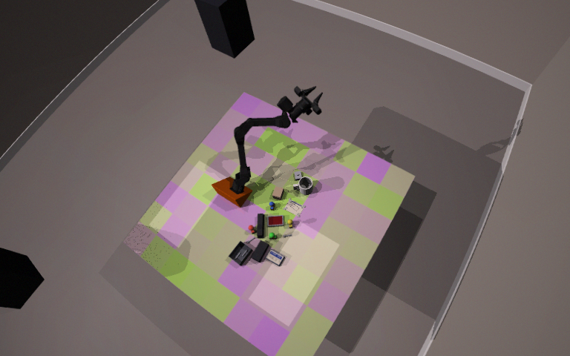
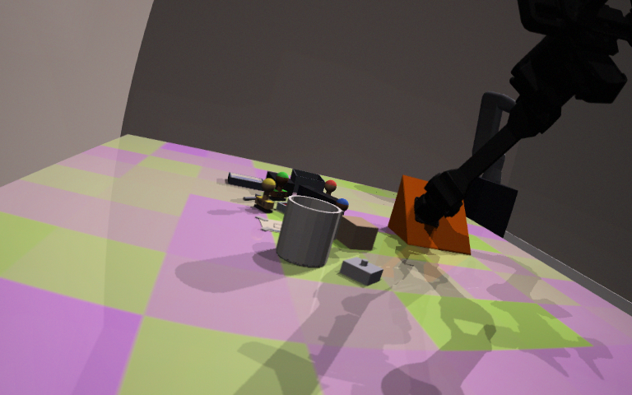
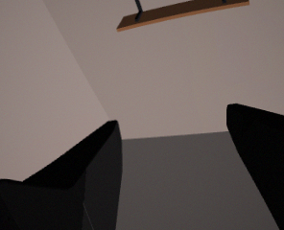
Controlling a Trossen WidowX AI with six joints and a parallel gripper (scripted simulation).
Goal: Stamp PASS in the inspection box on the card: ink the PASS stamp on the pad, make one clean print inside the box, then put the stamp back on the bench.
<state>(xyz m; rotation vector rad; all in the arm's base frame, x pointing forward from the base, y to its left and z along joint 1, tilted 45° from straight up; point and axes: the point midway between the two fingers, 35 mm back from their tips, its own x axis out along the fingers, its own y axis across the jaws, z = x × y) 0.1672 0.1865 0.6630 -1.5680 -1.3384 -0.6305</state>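
Right now the green-knobbed stamp is 180 mm ahead of my gripper tip, 720 mm to the right of it and 400 mm below it. From my gripper tip the other things lie so: grey cup (150 mm ahead, 380 mm to the right, 390 mm below); brown block (40 mm ahead, 500 mm to the right, 400 mm below); grey box (70 mm ahead, 330 mm to the right, 410 mm below).
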